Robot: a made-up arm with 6 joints.
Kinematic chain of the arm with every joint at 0, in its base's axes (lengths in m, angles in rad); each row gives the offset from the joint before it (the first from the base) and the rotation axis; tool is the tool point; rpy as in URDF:
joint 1: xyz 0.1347 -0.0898 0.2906 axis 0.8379 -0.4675 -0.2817
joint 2: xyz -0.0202 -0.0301 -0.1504 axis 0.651 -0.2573 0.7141
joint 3: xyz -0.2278 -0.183 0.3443 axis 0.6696 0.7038 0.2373
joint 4: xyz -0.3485 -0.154 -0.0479 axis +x
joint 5: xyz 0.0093 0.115 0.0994 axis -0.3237 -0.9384 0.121
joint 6: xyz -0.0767 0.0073 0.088 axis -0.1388 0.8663 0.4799
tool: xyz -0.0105 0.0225 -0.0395 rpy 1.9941 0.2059 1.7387
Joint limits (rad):
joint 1: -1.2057..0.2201
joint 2: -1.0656..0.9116
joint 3: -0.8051..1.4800
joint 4: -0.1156..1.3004
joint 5: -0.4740..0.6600
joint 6: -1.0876..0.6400
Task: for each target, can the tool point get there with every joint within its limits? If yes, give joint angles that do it. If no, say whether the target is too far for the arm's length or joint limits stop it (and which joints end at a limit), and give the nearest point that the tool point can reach.
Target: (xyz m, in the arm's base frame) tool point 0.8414 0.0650 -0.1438
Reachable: no: joint limits stop it (at a limit: joint 1, joint 2, joint 3, joint 5, joint 6) | nearest point 0.2304 -0.8240 -0.1459 | short by 1.079 m
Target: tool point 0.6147 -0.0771 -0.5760
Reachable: no: joint limits stop it (at a limit: joint 1, joint 2, joint 3, joint 4, joint 5, joint 6) | nearest point 0.2289 -0.8230 -0.1503 | short by 0.942 m
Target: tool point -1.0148 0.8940 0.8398
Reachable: no: too far | nearest point -0.4166 0.4602 0.5965 | short by 0.778 m
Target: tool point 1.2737 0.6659 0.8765
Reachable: no: too far | nearest point 0.1987 0.1535 1.0154 | short by 1.199 m
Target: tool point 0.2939 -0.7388 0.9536
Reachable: yes | joints -0.9055 0.5644 1.0856 1.1291 0.0420 0.4757
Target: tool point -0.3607 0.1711 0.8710
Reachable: yes | joints -0.6043 -0.5154 0.1032 0.5778 -0.1419 0.2819
